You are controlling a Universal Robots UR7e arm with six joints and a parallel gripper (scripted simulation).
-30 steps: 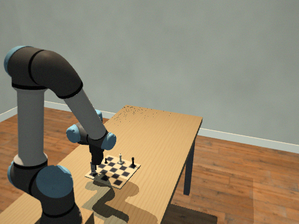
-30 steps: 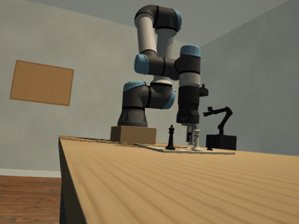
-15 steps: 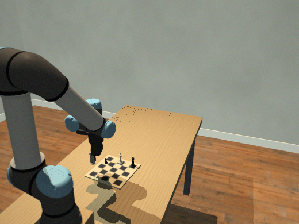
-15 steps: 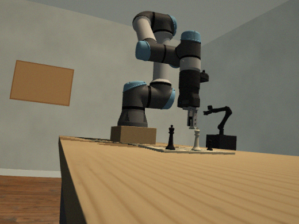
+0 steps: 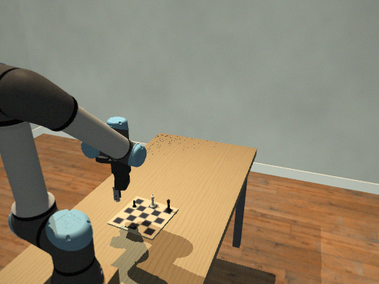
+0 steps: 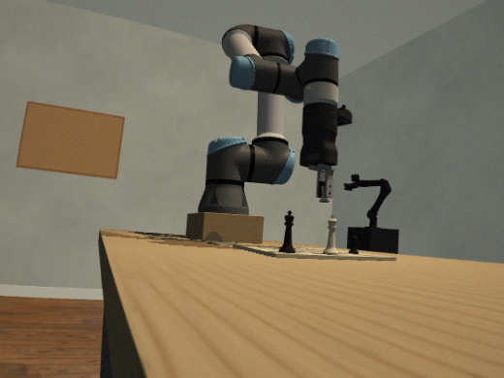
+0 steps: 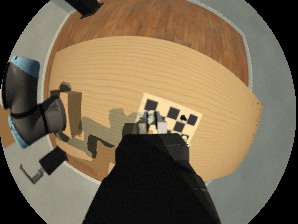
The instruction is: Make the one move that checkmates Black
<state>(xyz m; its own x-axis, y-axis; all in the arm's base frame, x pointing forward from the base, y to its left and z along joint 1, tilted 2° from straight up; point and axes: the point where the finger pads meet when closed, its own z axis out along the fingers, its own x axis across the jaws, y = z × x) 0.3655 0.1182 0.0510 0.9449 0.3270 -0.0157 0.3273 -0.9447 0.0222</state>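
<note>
My gripper is now 13 cm above the chessboard, 7 cm to the left of it and 7 cm short of it. The rest, counted from my hand: black pawn 11 cm below, 11 cm ahead; short white piece 1 cm below; tall white piece 15 cm ahead, 10 cm below, 7 cm to the right.
</note>
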